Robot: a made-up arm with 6 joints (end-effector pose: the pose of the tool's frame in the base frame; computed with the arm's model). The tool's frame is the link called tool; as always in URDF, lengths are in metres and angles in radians.
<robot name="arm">
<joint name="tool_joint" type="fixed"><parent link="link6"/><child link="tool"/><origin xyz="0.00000 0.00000 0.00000" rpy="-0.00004 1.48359 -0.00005"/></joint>
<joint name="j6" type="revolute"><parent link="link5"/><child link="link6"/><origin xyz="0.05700 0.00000 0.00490"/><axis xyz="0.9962 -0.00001 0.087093"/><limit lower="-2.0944" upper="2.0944"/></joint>
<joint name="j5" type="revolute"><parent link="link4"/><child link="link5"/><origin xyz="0.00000 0.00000 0.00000"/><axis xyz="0.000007 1 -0.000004"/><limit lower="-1.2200" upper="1.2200"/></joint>
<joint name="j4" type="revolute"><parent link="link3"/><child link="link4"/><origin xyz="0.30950 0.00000 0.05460"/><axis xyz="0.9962 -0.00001 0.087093"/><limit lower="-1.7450" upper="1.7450"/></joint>
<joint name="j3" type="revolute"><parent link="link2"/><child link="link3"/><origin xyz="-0.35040 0.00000 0.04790"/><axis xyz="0.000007 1 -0.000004"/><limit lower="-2.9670" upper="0.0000"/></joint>
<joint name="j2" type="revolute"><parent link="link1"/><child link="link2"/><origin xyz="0.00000 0.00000 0.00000"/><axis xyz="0.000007 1 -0.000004"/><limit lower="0.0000" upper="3.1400"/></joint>
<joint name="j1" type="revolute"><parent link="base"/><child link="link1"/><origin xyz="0.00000 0.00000 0.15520"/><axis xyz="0 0 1"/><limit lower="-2.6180" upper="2.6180"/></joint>
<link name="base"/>
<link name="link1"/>
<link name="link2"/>
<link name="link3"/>
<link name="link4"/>
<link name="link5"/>
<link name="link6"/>
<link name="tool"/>
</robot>
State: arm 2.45 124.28 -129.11 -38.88 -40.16 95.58
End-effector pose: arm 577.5 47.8 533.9 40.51 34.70 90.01
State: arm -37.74 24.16 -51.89 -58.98 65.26 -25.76
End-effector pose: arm -40.7 -24.8 525.0 -100.09 16.99 177.15
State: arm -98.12 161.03 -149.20 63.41 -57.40 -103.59
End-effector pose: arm -140.7 -681.3 231.5 -60.06 51.55 143.74
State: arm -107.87 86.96 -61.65 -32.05 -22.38 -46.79
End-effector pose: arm -108.2 -373.2 423.6 -91.08 13.36 173.54
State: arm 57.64 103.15 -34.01 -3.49 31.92 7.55
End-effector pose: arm 152.2 236.8 158.9 -177.68 -5.85 -126.97
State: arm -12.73 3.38 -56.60 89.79 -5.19 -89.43
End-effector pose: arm -172.2 33.7 552.7 5.41 31.73 -12.31
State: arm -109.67 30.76 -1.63 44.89 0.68 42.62
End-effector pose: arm -23.8 -68.3 248.7 114.63 2.07 -18.20
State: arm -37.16 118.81 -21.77 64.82 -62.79 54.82
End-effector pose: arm 169.7 -186.3 98.3 123.82 32.31 6.75
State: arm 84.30 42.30 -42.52 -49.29 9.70 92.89
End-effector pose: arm 21.1 137.7 481.1 91.64 46.13 168.14
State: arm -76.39 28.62 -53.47 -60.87 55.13 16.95
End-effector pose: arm -36.8 -22.2 541.1 -96.59 57.39 142.15
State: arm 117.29 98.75 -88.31 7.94 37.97 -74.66
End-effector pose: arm -213.6 403.4 452.8 -136.05 18.83 15.45
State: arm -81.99 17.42 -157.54 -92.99 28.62 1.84
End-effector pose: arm -115.6 624.5 489.9 59.84 16.56 -148.32
